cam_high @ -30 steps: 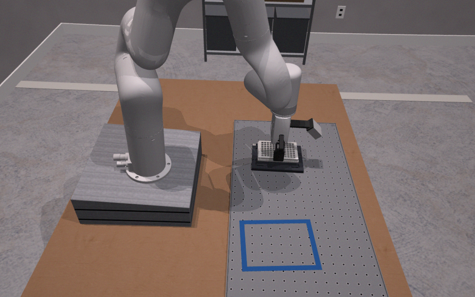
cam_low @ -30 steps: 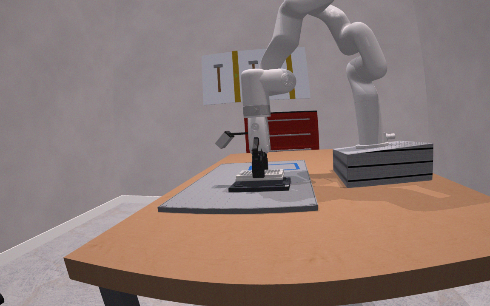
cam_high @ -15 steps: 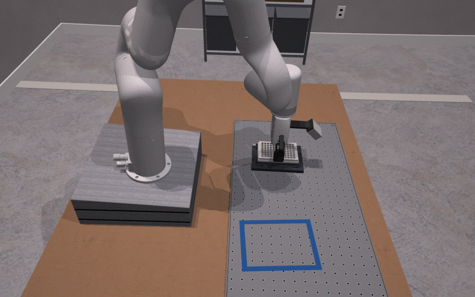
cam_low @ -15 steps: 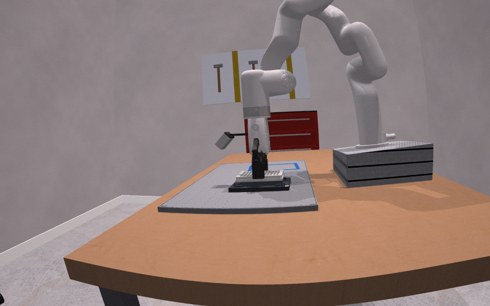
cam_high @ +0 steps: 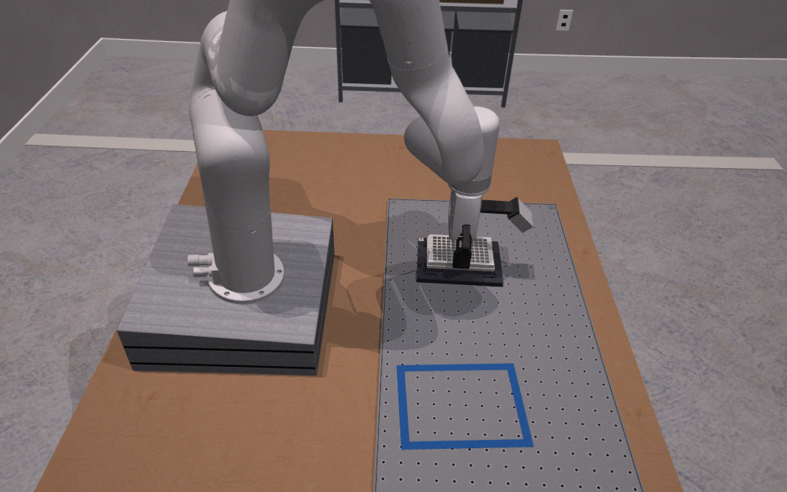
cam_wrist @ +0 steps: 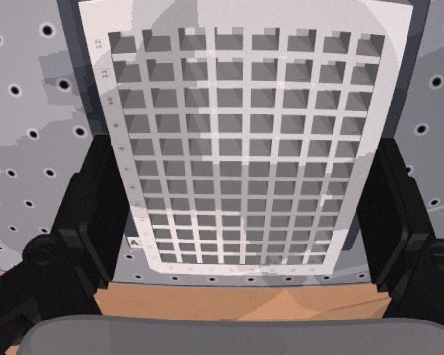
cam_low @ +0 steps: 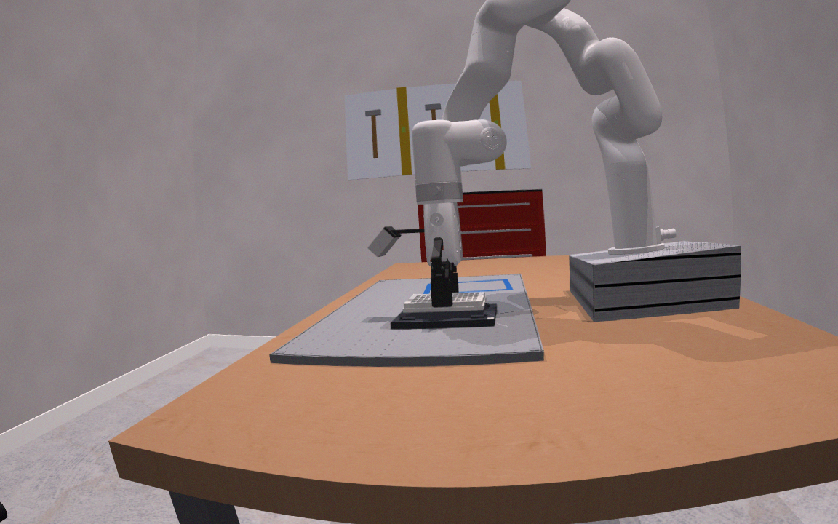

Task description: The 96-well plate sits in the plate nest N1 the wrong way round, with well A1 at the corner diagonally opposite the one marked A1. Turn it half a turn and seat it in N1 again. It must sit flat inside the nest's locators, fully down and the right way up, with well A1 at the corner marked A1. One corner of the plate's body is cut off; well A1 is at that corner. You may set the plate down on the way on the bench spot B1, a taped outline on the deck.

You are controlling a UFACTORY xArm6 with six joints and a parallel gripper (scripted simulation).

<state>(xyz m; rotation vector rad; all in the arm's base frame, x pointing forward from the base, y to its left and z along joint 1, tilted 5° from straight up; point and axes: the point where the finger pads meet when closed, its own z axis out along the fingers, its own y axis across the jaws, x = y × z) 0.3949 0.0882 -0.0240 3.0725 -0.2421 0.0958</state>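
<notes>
Right now the black plate nest N1 is 4 cm below my hand. From my hand the other things lie so: white 96-well plate 1 cm below; small A1 label 7 cm to the left, 7 cm behind, 3 cm below.
</notes>
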